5 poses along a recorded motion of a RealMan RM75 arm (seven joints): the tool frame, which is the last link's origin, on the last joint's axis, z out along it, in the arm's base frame.
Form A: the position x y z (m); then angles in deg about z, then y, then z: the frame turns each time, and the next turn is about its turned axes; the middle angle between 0 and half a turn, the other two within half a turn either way.
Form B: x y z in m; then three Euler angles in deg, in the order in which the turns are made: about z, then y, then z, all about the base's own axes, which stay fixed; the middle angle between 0 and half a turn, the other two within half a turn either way. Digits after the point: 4 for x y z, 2 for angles.
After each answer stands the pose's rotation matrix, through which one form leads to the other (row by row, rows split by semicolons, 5 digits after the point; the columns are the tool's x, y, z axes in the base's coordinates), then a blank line. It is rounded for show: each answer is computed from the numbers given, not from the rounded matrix.
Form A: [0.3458 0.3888 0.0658 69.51 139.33 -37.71]
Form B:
[0.3458 0.3888 0.0658 -37.71 139.33 69.51]
0.36293 -0.90346 0.22812; -0.77619 -0.15766 0.61047; -0.51557 -0.39862 -0.75848

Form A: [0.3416 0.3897 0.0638 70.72 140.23 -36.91]
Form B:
[0.3416 0.3897 0.0638 -36.91 140.23 70.72]
0.36396 -0.90715 0.21122; -0.77840 -0.17170 0.60383; -0.51150 -0.38418 -0.76862

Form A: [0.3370 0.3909 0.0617 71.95 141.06 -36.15]
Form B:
[0.3370 0.3909 0.0617 -36.15 141.06 71.95]
0.36627 -0.90990 0.19474; -0.77993 -0.18605 0.59758; -0.50750 -0.37076 -0.77780

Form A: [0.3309 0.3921 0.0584 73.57 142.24 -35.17]
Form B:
[0.3309 0.3921 0.0584 -35.17 142.24 73.57]
0.36969 -0.91287 0.17320; -0.78279 -0.20557 0.58735; -0.50057 -0.35272 -0.79058

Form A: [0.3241 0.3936 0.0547 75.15 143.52 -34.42]
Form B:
[0.3241 0.3936 0.0547 -34.42 143.52 75.15]
0.37638 -0.91385 0.15237; -0.78600 -0.22790 0.57468; -0.49045 -0.33607 -0.80406

